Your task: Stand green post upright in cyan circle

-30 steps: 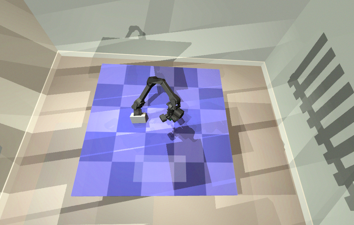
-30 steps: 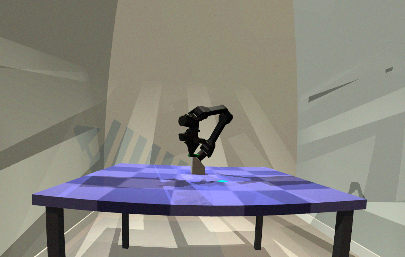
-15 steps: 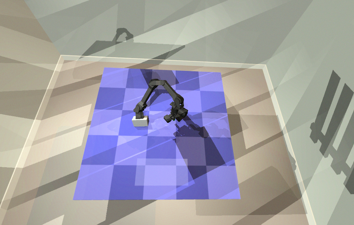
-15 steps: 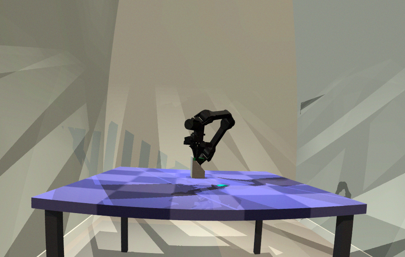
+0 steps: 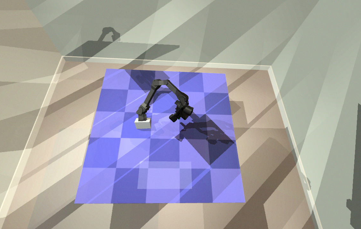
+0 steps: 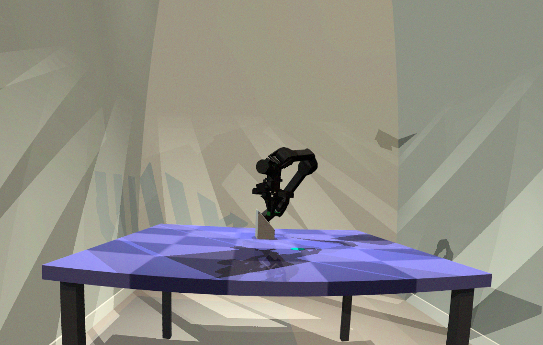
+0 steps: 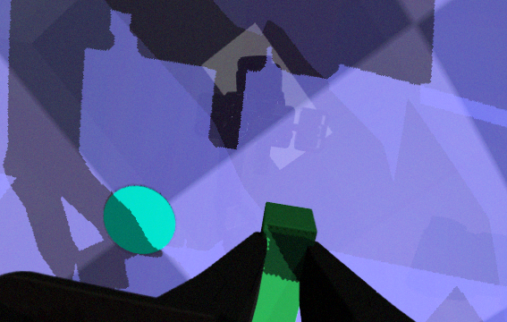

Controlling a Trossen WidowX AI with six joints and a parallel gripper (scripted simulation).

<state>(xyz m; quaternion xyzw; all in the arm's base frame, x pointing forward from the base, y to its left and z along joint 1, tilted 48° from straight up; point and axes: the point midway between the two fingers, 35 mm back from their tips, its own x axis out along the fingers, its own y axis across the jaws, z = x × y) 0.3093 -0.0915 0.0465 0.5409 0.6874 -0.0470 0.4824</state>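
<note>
The cyan circle is 140 mm below my gripper tip, 110 mm to the left of it and 30 mm ahead of it. The rest, counted from my gripper tip: green post 20 mm to the left, 10 mm behind.
</note>
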